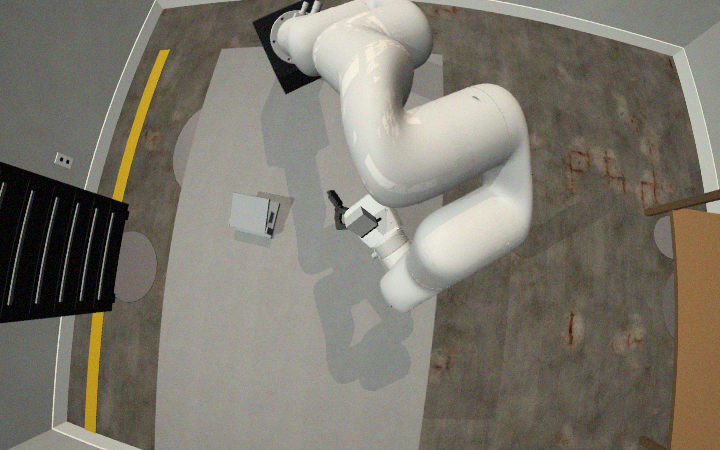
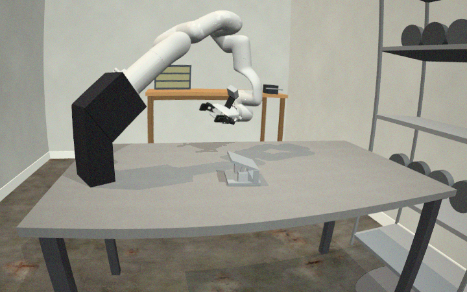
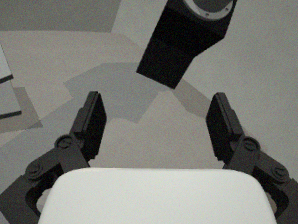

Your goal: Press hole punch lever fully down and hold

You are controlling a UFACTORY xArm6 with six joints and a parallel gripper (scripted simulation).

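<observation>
My gripper is now 170 mm short of the hole punch lever, 220 mm to the left of it and 130 mm above it. From my hand the other things lie so: hole punch 180 mm ahead, 220 mm to the right, 150 mm below.
</observation>
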